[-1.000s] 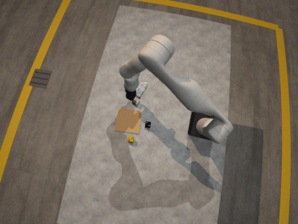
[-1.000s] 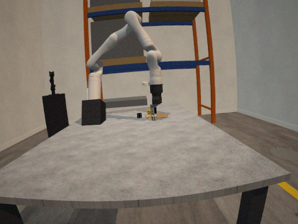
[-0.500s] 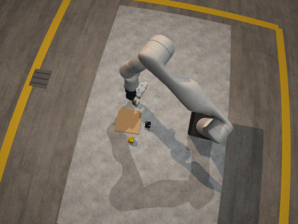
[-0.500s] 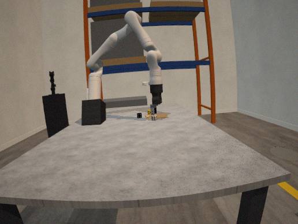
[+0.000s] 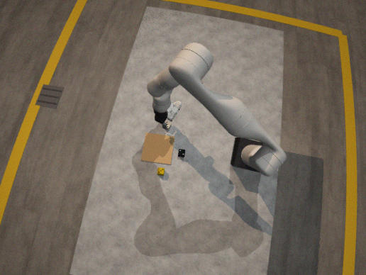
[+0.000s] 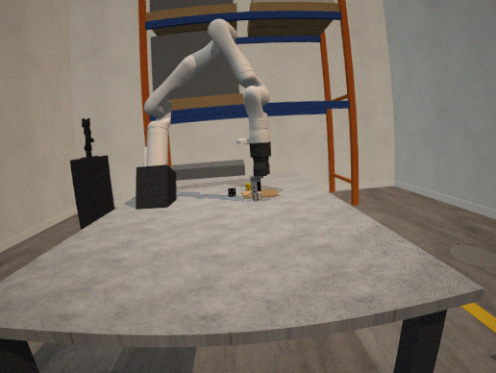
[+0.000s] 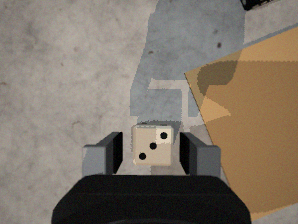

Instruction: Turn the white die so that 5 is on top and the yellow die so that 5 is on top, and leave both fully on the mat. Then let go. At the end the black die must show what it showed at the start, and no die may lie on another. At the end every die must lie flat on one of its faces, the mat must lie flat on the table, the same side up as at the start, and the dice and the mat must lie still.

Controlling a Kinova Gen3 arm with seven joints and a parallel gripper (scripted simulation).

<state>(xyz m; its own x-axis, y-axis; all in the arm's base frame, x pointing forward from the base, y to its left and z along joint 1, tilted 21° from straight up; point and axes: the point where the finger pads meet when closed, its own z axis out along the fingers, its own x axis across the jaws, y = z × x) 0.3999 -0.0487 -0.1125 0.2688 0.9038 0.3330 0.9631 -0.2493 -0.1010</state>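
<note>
Now: the white die 3 cm below my hand. Also, from my hand: tan mat 12 cm to the left, 5 cm below, 1 cm ahead; then black die 12 cm to the left, 10 cm behind, 3 cm below; then yellow die 23 cm to the left, 3 cm below, 3 cm behind.
</note>
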